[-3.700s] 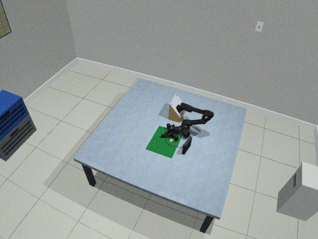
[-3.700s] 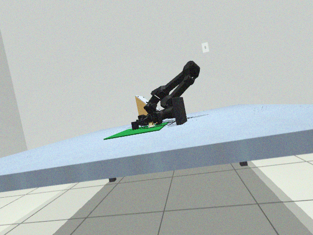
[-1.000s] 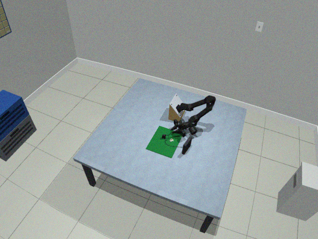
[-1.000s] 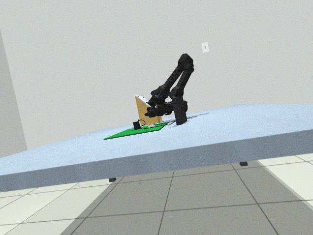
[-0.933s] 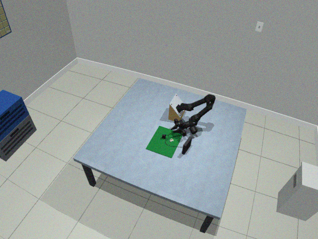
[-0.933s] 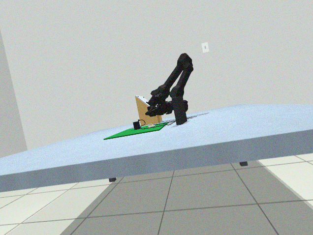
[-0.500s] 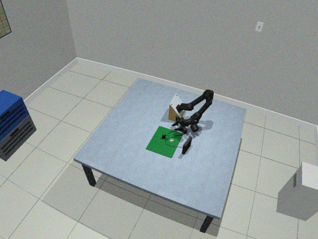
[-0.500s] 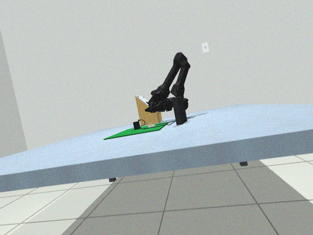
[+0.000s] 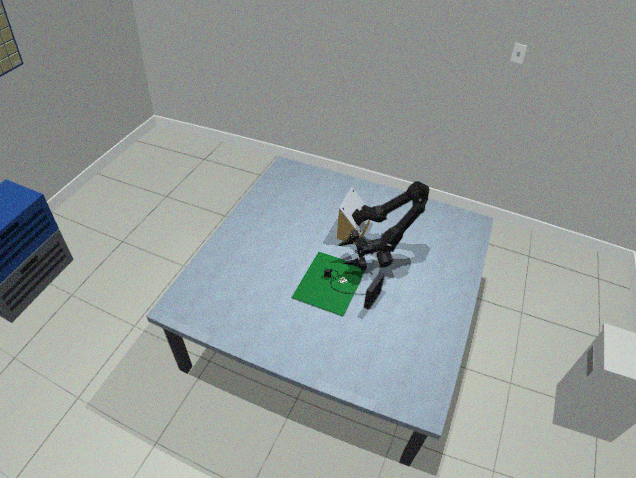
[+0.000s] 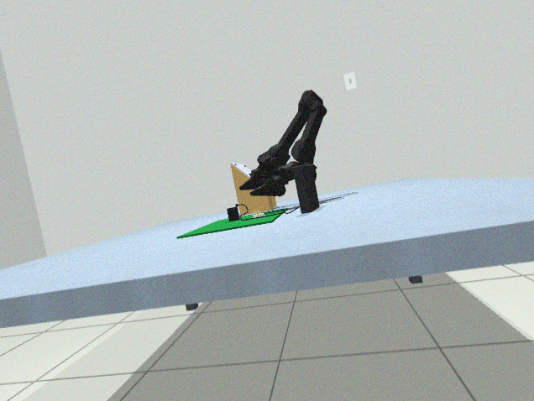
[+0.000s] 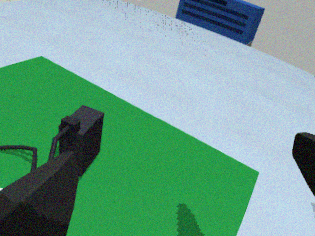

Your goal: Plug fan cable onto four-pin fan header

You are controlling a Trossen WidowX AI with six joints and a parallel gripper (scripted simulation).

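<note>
Right now my gripper tip is 80 mm short of the black fan plug, 60 mm above it and 20 mm to the left of it. From my gripper tip the other things lie so: black fan 200 mm to the left, 100 mm ahead, 20 mm below; then green board 110 mm ahead, 100 mm below, 10 mm to the left; then white four-pin header 80 mm below, 80 mm ahead, 50 mm to the left.
</note>
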